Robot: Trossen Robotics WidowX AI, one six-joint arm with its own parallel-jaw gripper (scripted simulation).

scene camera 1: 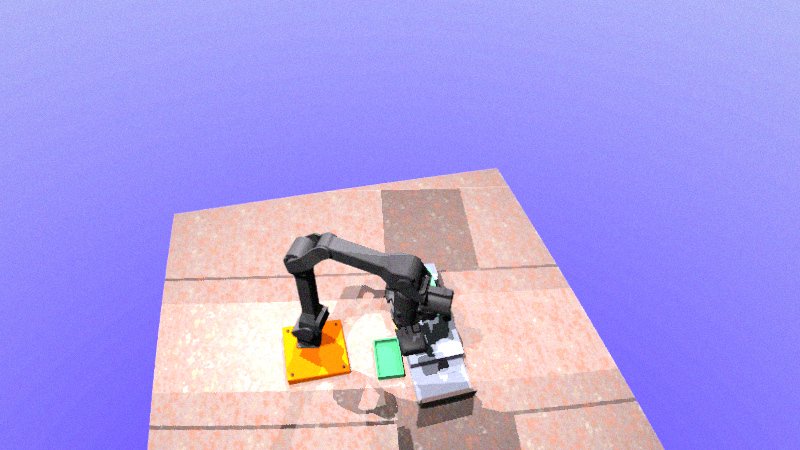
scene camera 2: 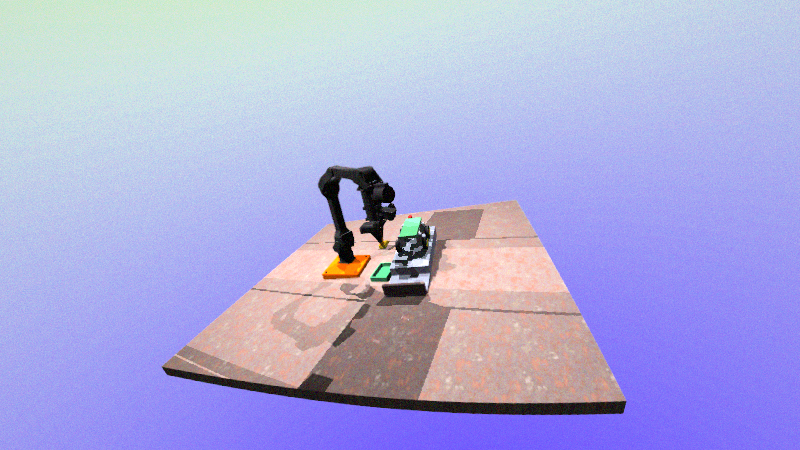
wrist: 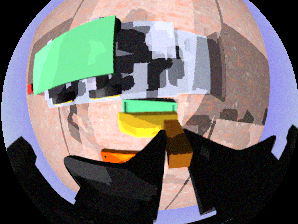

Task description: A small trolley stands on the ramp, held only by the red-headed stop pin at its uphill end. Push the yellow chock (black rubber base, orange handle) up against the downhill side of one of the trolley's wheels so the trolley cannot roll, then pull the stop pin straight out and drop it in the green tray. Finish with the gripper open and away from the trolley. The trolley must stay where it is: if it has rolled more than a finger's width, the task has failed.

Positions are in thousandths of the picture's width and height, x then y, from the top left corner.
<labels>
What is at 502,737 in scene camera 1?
My gripper.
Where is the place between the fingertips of my gripper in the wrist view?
At 579,596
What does my gripper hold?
A yellow chock.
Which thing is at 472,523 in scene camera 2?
My gripper.
</labels>
